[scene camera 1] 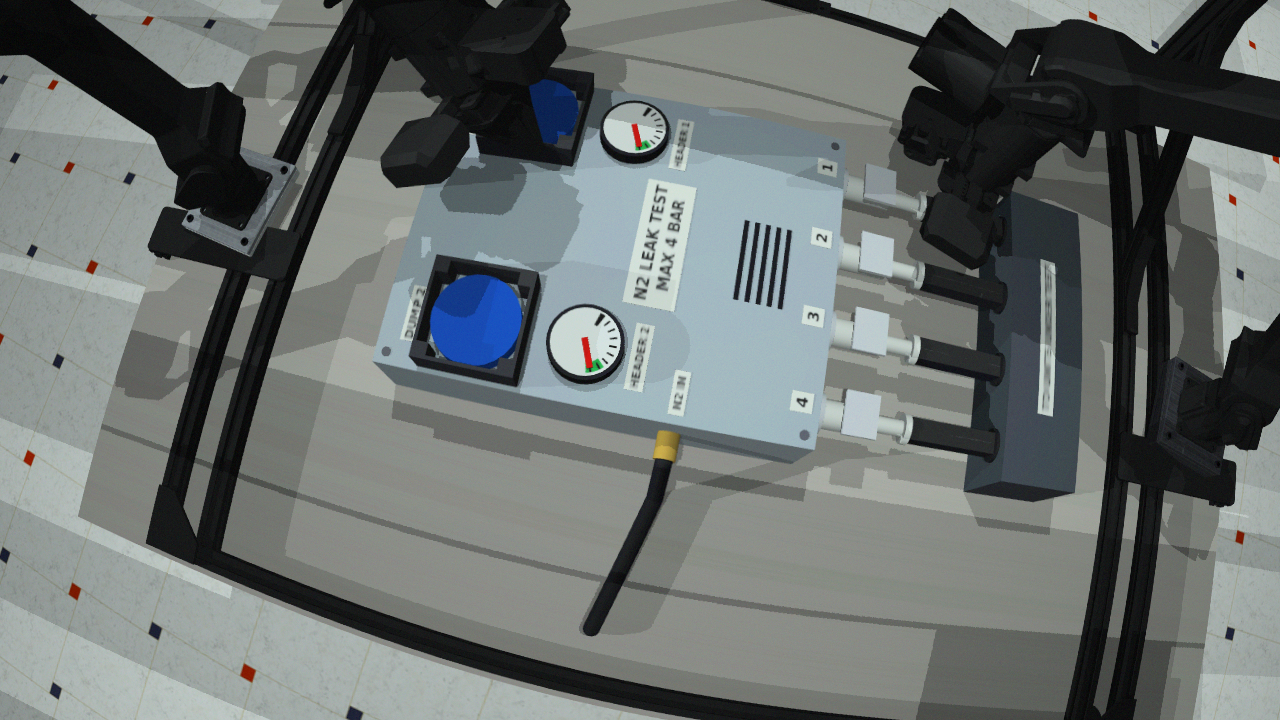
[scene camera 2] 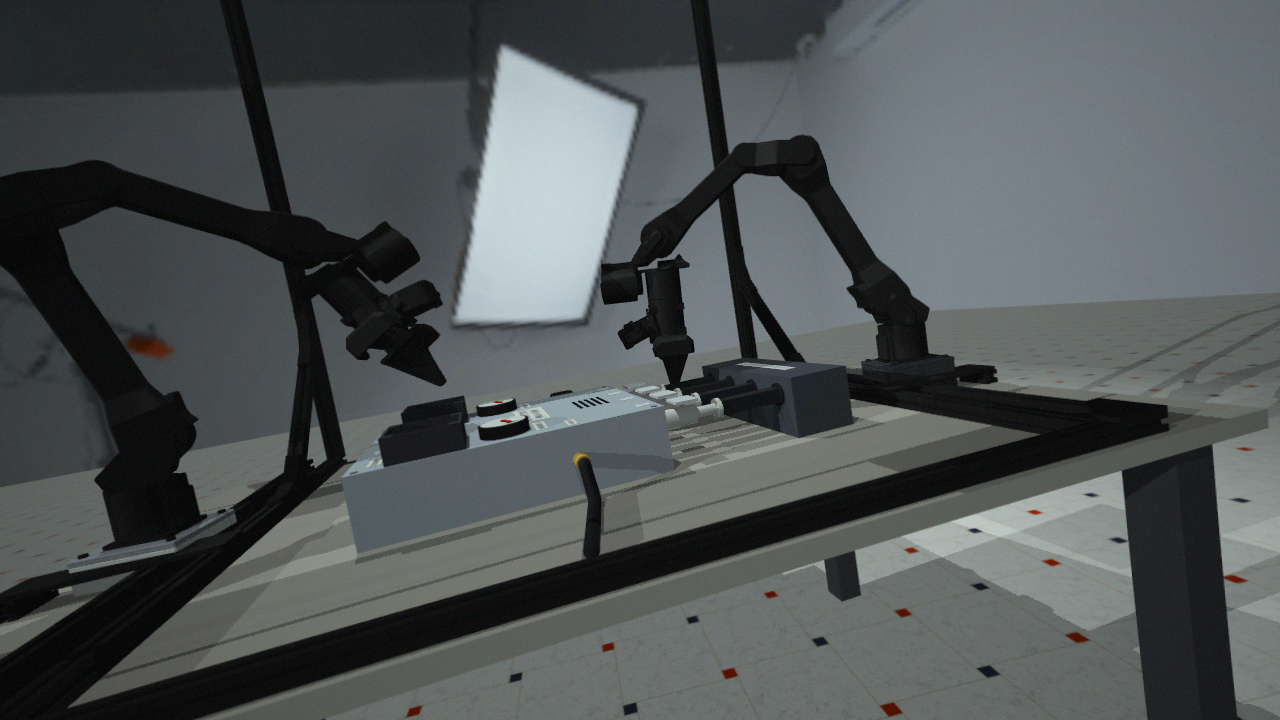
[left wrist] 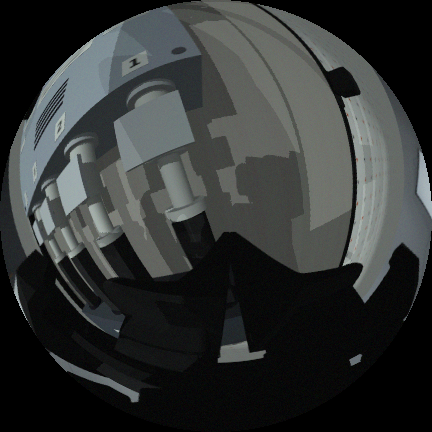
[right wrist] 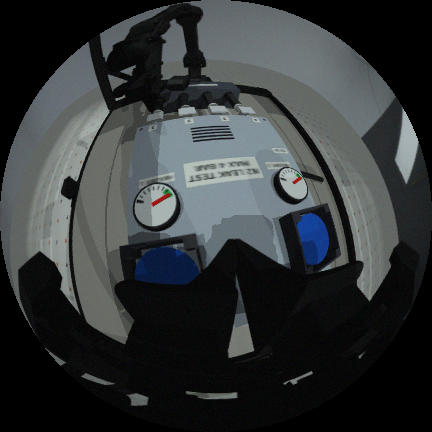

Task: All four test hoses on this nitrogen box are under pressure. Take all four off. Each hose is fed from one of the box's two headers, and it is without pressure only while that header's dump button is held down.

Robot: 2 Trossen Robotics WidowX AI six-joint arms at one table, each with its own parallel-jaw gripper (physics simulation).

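Frame: origin at the left arm's base, x right, y down, z ahead, level; centimetres.
Seen in the pictures: left gripper, fingertip midpoint: (scene camera 1: 946,197) (left wrist: 228,237) (right wrist: 151,110); right gripper, fingertip midpoint: (scene camera 1: 537,152) (scene camera 2: 443,384) (right wrist: 232,244); left arm's base at its link origin: (scene camera 1: 1199,415) (scene camera 2: 904,359) (right wrist: 193,76); right arm's base at its link origin: (scene camera 1: 236,194) (scene camera 2: 158,533).
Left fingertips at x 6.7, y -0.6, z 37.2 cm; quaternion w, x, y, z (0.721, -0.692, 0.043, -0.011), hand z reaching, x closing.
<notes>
Offsets run from my left fingertips to a thing's top centre. "*": to the spot under its first point.
The grey nitrogen box (scene camera 1: 723,343) (scene camera 2: 516,457) (right wrist: 225,197) has two blue dump buttons, a far one @[dx -12.1, dy -4.2, dz +36.4 cm] (scene camera 1: 555,107) (right wrist: 165,268) and a near one @[dx -30.5, dy -4.2, dz +31.8 cm] (scene camera 1: 475,320) (right wrist: 313,238). Both gauges (scene camera 1: 635,130) (scene camera 1: 587,343) have their red needles at the green mark. Hoses 1 @[* dx -3.7, dy -2.4, dz +7.0 cm] (scene camera 1: 880,182) (left wrist: 153,128), 2 (scene camera 1: 876,255), 3 (scene camera 1: 872,332) and 4 @[* dx -24.3, dy -2.3, dz +2.0 cm] (scene camera 1: 860,415) are all plugged into the box's right side. My right gripper (scene camera 1: 509,125) (scene camera 2: 426,372) (right wrist: 232,244) is shut and empty, above the box beside the far button. My left gripper (scene camera 1: 945,215) (scene camera 2: 675,375) (left wrist: 228,237) is shut and empty, just over hose 1 behind its collar.
A black supply hose @[* dx -38.9, dy +4.0, dz +14.2 cm] (scene camera 1: 637,529) (scene camera 2: 590,500) with a yellow end leaves the box's front side. The four hoses run into a dark block @[* dx -19.0, dy +2.2, dz -11.1 cm] (scene camera 1: 983,429) (scene camera 2: 816,396) at the right. A black frame rail (scene camera 2: 709,543) borders the table.
</notes>
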